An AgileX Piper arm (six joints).
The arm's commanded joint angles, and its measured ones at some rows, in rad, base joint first. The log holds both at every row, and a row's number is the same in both.
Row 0, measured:
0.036 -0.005 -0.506 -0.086 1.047 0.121
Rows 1 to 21, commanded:
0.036 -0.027 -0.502 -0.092 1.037 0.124
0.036 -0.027 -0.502 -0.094 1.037 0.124
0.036 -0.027 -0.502 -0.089 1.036 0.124
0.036 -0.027 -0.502 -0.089 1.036 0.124
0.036 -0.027 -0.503 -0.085 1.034 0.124
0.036 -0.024 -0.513 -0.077 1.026 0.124
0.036 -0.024 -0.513 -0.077 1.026 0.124
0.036 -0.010 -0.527 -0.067 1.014 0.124
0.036 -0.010 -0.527 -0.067 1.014 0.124
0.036 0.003 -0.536 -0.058 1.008 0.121
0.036 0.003 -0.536 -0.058 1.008 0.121
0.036 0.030 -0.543 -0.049 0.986 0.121
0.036 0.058 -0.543 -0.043 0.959 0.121
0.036 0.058 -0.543 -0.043 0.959 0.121
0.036 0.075 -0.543 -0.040 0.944 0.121
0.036 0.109 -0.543 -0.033 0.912 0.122
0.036 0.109 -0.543 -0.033 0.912 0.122
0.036 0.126 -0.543 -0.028 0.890 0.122
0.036 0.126 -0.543 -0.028 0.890 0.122
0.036 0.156 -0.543 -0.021 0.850 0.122
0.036 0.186 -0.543 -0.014 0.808 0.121
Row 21, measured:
0.036 0.151 -0.535 -0.024 0.884 0.121
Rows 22 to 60, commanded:
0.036 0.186 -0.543 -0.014 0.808 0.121
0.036 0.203 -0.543 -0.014 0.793 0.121
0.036 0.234 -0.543 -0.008 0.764 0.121
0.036 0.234 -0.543 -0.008 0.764 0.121
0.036 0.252 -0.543 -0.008 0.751 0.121
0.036 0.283 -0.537 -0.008 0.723 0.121
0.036 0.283 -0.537 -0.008 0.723 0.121
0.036 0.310 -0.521 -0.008 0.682 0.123
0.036 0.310 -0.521 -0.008 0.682 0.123
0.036 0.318 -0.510 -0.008 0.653 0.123
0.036 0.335 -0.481 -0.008 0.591 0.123
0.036 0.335 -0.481 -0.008 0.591 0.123
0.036 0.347 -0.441 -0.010 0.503 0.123
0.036 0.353 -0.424 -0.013 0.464 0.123
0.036 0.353 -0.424 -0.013 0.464 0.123
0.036 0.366 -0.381 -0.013 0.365 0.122
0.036 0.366 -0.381 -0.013 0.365 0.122
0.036 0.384 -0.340 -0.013 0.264 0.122
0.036 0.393 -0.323 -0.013 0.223 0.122
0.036 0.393 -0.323 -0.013 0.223 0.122
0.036 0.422 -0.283 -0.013 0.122 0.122
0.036 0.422 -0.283 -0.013 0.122 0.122
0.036 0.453 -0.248 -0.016 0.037 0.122
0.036 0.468 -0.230 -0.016 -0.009 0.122
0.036 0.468 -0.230 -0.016 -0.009 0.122
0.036 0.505 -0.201 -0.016 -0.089 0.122
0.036 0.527 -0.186 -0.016 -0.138 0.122
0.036 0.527 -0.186 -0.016 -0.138 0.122
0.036 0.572 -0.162 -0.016 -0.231 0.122
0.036 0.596 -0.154 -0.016 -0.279 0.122
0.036 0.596 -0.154 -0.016 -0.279 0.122
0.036 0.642 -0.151 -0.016 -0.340 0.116
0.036 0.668 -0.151 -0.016 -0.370 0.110
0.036 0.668 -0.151 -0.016 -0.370 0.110
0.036 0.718 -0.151 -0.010 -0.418 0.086
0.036 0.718 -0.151 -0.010 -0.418 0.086
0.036 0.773 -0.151 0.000 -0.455 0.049
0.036 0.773 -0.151 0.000 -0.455 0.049
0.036 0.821 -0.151 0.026 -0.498 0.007
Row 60, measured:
0.036 0.764 -0.152 0.000 -0.428 0.066
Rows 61 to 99, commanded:
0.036 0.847 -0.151 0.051 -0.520 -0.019
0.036 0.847 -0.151 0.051 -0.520 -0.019
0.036 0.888 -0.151 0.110 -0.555 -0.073
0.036 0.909 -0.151 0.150 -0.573 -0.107
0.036 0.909 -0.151 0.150 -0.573 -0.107
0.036 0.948 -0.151 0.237 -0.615 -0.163
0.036 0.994 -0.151 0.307 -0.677 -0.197
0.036 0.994 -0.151 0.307 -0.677 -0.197
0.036 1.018 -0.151 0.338 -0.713 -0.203
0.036 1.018 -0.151 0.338 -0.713 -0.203
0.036 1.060 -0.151 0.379 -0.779 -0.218
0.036 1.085 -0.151 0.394 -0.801 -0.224
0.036 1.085 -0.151 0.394 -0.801 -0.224
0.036 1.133 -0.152 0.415 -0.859 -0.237
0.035 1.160 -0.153 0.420 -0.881 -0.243
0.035 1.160 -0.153 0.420 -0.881 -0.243
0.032 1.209 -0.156 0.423 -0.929 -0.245
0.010 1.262 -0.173 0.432 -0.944 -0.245
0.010 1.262 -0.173 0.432 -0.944 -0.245
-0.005 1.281 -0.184 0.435 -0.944 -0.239
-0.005 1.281 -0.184 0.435 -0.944 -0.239
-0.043 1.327 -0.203 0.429 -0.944 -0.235
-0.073 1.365 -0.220 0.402 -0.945 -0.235
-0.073 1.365 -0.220 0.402 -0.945 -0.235
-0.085 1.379 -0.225 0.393 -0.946 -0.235
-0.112 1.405 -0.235 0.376 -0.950 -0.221
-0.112 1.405 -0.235 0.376 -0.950 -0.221
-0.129 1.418 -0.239 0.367 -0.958 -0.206
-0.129 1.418 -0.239 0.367 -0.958 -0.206
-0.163 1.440 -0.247 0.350 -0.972 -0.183
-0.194 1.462 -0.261 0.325 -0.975 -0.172
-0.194 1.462 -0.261 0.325 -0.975 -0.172
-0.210 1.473 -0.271 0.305 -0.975 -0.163
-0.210 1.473 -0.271 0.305 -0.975 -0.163
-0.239 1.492 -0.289 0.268 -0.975 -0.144
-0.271 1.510 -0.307 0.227 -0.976 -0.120
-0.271 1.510 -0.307 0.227 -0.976 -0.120
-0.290 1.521 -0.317 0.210 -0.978 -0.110
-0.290 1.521 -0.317 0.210 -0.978 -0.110
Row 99, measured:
-0.247 1.502 -0.287 0.270 -0.952 -0.141
